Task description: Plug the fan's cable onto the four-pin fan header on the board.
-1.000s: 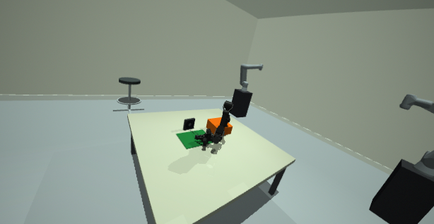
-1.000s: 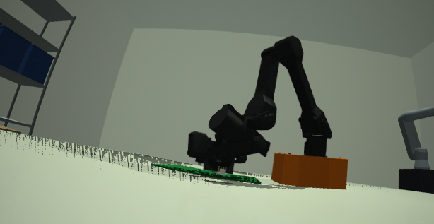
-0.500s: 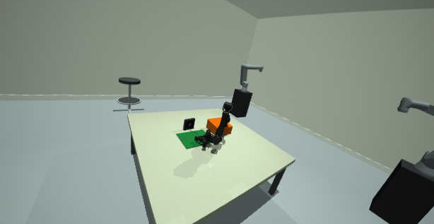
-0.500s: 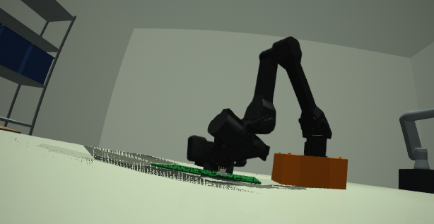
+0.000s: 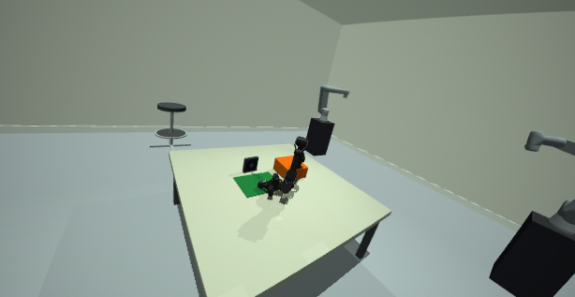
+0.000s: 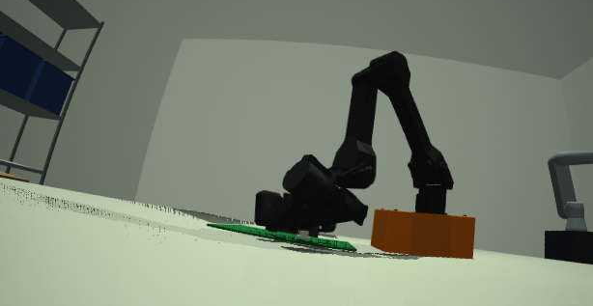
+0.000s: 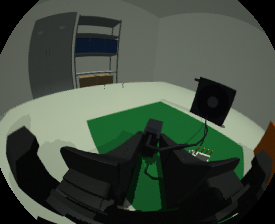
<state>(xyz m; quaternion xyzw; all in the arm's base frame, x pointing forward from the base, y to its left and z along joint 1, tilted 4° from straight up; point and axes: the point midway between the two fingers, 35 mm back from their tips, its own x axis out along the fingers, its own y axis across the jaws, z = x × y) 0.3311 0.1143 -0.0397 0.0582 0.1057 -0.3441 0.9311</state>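
Right now the green board is 2 cm behind my gripper tip, 7 cm to the right of it and 5 cm below it. Round my gripper tip: black fan 2 cm behind, 24 cm to the right, 2 cm above; then fan cable plug 1 cm below.
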